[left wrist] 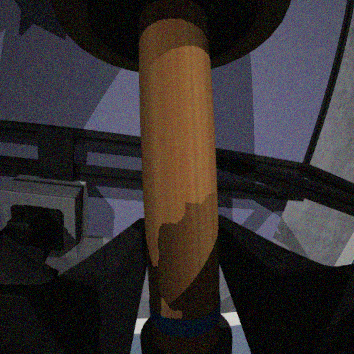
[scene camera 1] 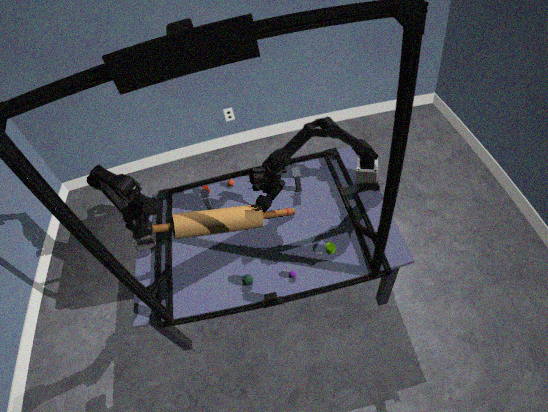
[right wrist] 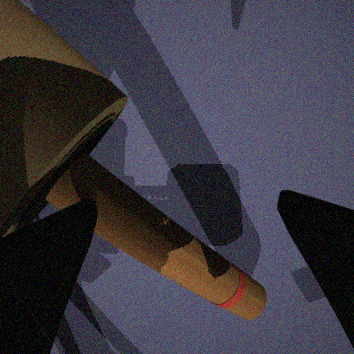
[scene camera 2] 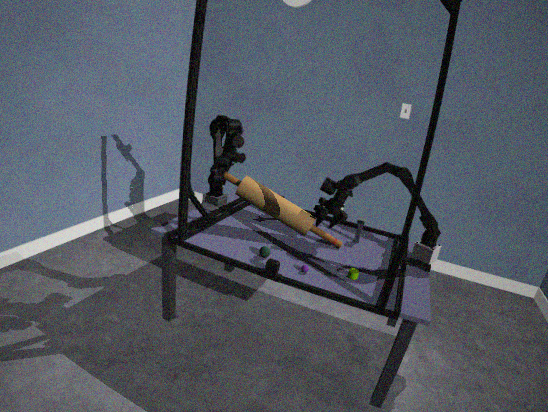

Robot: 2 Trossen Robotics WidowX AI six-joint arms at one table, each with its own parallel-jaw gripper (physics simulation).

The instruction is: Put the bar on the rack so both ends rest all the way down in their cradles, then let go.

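Pixels of known places: left gripper, fingertip midpoint: (left wrist: 180,224) (scene camera 2: 223,177); right gripper, fingertip midpoint: (right wrist: 188,203) (scene camera 2: 322,227); left arm's base, link origin: (left wrist: 38,227) (scene camera 2: 215,194); right arm's base, link origin: (scene camera 1: 367,164) (scene camera 2: 428,244).
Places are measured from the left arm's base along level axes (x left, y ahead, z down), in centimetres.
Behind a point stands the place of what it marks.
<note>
The bar (scene camera 1: 218,221) {z -10.1, x -12.9, y 40.5 cm} (scene camera 2: 275,204) {z -8.6, x -13.9, y 40.8 cm} (left wrist: 180,135) {z -16.5, x -13.1, y 16.8 cm} (right wrist: 200,267) {z 2.4, x -4.0, y 65.7 cm} is a wooden rod with a thick tan sleeve. It has a blue band near one end and a red band near the other. It is in the air above the table. My left gripper (scene camera 1: 150,228) {z -15.1, x -14.2, y 12.3 cm} (scene camera 2: 223,175) {z -15.1, x -14.2, y 12.3 cm} (left wrist: 180,224) {z -15.1, x -14.2, y 12.3 cm} is shut on the blue-banded end. My right gripper (scene camera 1: 261,204) {z 0.6, x -1.8, y 61.7 cm} (scene camera 2: 320,218) {z 0.6, x -1.8, y 61.7 cm} (right wrist: 188,203) {z 0.6, x -1.8, y 61.7 cm} is open near the red-banded end; the rod shows between and beyond its fingertips in the right wrist view. A grey rack post (scene camera 1: 297,180) {z -0.2, x 8.6, y 77.7 cm} (scene camera 2: 359,231) {z 1.6, x 8.6, y 78.3 cm} stands behind the bar; its cradle is too small to make out.
A dark green ball (scene camera 1: 247,280) {z 3.5, x -35.1, y 46.9 cm} (scene camera 2: 264,251) {z 4.3, x -35.8, y 47.3 cm}, a purple ball (scene camera 1: 293,275) {z 5.3, x -36.6, y 65.4 cm} (scene camera 2: 305,269) {z 5.8, x -36.8, y 65.7 cm} and a lime green object (scene camera 1: 330,248) {z 4.7, x -28.7, y 83.1 cm} (scene camera 2: 353,274) {z 5.4, x -29.6, y 83.7 cm} lie in front of the bar. A red ball (scene camera 1: 205,188) {z 4.1, x 22.0, y 32.1 cm} and an orange ball (scene camera 1: 230,183) {z 5.1, x 22.2, y 45.2 cm} are behind it. A black frame (scene camera 1: 220,316) {z 9.4, x -45.8, y 32.8 cm} borders the table.
</note>
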